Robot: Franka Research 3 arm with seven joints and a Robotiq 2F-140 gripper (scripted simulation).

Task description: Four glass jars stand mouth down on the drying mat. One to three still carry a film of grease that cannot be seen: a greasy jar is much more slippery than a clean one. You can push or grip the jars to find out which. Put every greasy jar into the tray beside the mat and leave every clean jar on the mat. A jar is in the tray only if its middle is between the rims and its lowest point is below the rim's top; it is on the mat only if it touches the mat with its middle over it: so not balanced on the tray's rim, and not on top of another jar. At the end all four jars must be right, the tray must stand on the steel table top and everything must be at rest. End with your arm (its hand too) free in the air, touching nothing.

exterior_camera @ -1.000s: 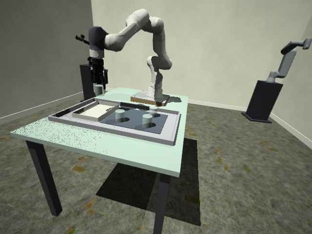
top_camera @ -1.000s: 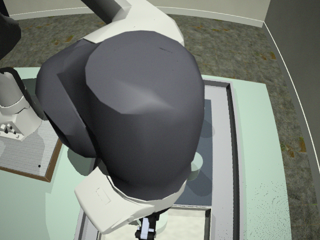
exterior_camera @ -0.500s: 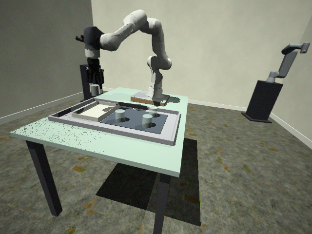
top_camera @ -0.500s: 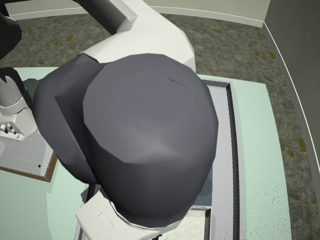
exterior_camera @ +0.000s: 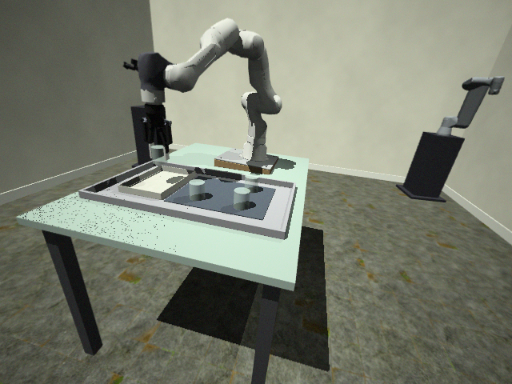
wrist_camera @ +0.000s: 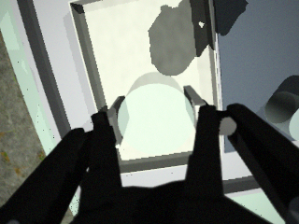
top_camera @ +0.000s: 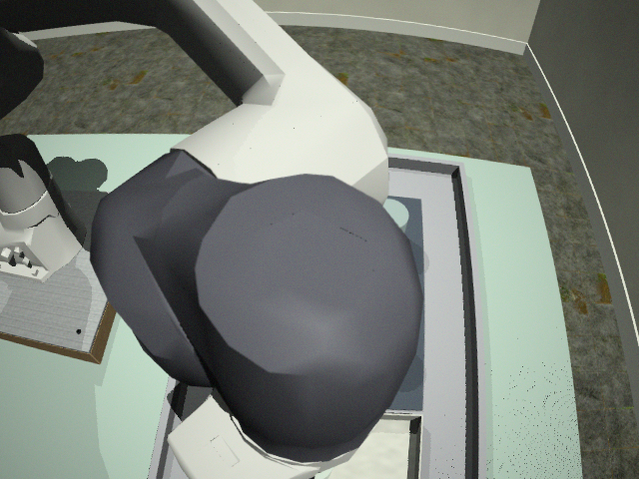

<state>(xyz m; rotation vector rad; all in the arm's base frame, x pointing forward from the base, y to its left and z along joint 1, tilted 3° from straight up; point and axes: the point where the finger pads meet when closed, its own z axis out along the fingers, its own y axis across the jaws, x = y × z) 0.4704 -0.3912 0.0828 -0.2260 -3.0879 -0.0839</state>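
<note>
Now: hand 140 mm above the tray. Round my hand: dark drying mat (50 mm ahead, 310 mm to the left, 150 mm below).
</note>
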